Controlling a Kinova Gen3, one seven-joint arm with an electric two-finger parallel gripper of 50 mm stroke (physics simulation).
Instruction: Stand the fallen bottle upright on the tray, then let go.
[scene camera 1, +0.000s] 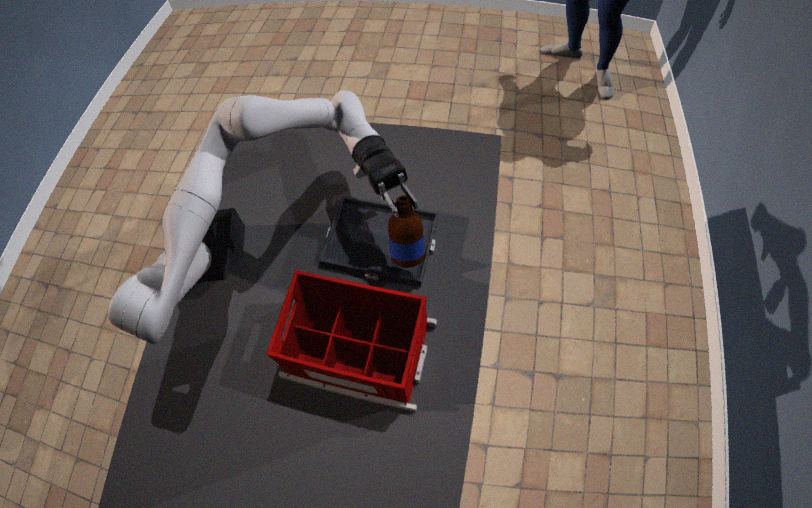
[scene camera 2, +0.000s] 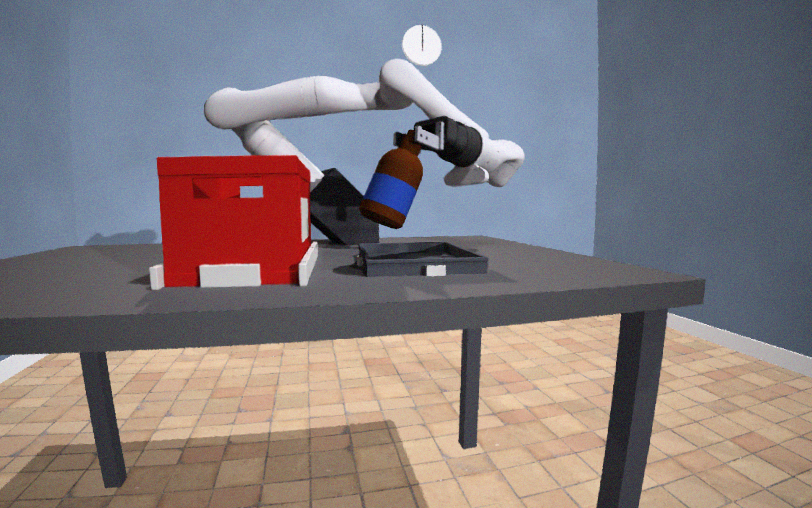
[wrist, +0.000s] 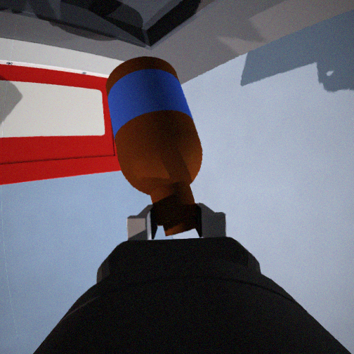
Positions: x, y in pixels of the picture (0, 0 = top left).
Labels:
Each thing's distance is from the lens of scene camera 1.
my gripper (scene camera 1: 407, 209): 0.99 m
dark tray (scene camera 1: 358, 241): 1.20 m
brown bottle (scene camera 1: 406, 239): 1.00 m
The marked spots on the brown bottle and the dark tray are 0.23 m apart.

